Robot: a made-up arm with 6 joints. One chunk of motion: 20 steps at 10 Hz.
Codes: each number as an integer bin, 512 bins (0 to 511) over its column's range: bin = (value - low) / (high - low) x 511, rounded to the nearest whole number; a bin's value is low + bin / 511 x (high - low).
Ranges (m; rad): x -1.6..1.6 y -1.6..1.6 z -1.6..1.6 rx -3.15..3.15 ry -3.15..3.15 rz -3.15..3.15
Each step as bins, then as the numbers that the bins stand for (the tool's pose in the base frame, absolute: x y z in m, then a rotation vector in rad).
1 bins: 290 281 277 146 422 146
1 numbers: 0.2160 0.1597 0.1346 -1.3500 2.0527 -1.3500
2 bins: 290 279 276 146 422 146
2 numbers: 0.2160 0.1472 0.1284 -1.3500 2.0527 -1.3500
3 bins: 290 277 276 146 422 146
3 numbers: 0.2160 0.1346 0.1284 -1.3500 2.0527 -1.3500
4 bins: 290 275 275 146 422 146
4 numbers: 0.2160 0.1221 0.1221 -1.3500 2.0527 -1.3500
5 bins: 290 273 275 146 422 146
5 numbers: 0.2160 0.1096 0.1221 -1.3500 2.0527 -1.3500
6 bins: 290 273 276 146 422 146
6 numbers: 0.2160 0.1096 0.1284 -1.3500 2.0527 -1.3500
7 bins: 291 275 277 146 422 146
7 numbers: 0.2223 0.1221 0.1346 -1.3500 2.0527 -1.3500
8 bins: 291 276 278 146 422 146
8 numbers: 0.2223 0.1284 0.1409 -1.3500 2.0527 -1.3500
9 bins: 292 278 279 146 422 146
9 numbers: 0.2286 0.1409 0.1472 -1.3500 2.0527 -1.3500
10 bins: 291 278 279 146 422 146
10 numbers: 0.2223 0.1409 0.1472 -1.3500 2.0527 -1.3500
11 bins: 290 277 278 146 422 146
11 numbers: 0.2160 0.1346 0.1409 -1.3500 2.0527 -1.3500
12 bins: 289 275 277 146 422 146
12 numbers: 0.2098 0.1221 0.1346 -1.3500 2.0527 -1.3500
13 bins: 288 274 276 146 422 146
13 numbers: 0.2035 0.1159 0.1284 -1.3500 2.0527 -1.3500
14 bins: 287 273 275 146 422 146
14 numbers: 0.1973 0.1096 0.1221 -1.3500 2.0527 -1.3500
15 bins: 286 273 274 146 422 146
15 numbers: 0.1910 0.1096 0.1159 -1.3500 2.0527 -1.3500
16 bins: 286 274 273 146 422 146
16 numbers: 0.1910 0.1159 0.1096 -1.3500 2.0527 -1.3500
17 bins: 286 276 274 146 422 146
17 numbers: 0.1910 0.1284 0.1159 -1.3500 2.0527 -1.3500
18 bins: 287 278 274 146 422 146
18 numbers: 0.1973 0.1409 0.1159 -1.3500 2.0527 -1.3500
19 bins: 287 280 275 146 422 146
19 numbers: 0.1973 0.1534 0.1221 -1.3500 2.0527 -1.3500
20 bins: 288 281 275 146 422 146
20 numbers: 0.2035 0.1597 0.1221 -1.3500 2.0527 -1.3500
